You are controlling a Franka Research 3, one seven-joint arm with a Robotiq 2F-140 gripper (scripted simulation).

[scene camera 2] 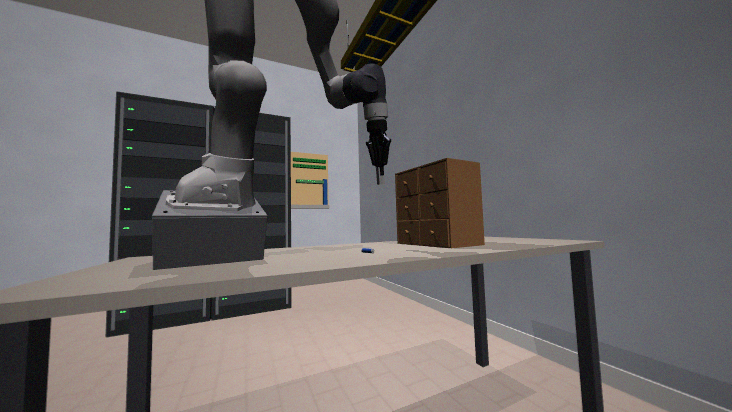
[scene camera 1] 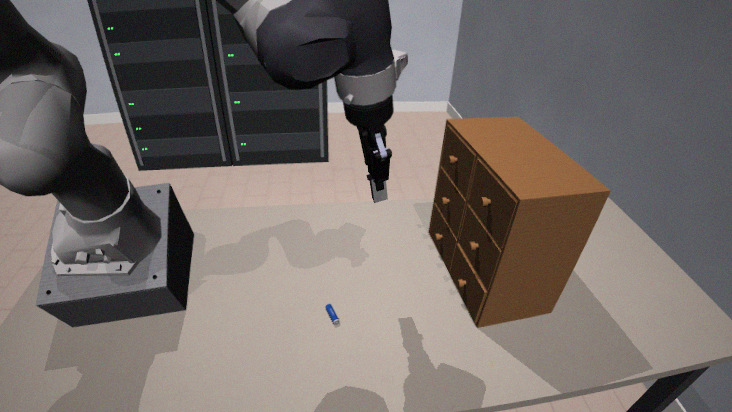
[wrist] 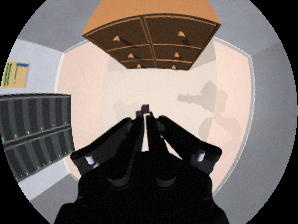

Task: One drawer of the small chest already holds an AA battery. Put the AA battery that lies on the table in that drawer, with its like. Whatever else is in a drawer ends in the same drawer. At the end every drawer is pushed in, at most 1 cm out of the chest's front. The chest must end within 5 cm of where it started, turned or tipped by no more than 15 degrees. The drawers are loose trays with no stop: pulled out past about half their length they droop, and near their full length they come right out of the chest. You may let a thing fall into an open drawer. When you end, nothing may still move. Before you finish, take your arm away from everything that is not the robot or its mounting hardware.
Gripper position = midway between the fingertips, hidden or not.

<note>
In view: my gripper (scene camera 1: 379,198), a drawer (scene camera 1: 471,289), a wooden chest (scene camera 1: 558,202), a drawer (scene camera 1: 440,230), a drawer (scene camera 1: 484,252), a drawer (scene camera 1: 452,205), a drawer (scene camera 1: 497,210) and a drawer (scene camera 1: 458,158).
The wooden chest also shows in scene camera 2 (scene camera 2: 465,212). My gripper shows as well in scene camera 2 (scene camera 2: 381,184) and in the wrist view (wrist: 145,110).
</note>
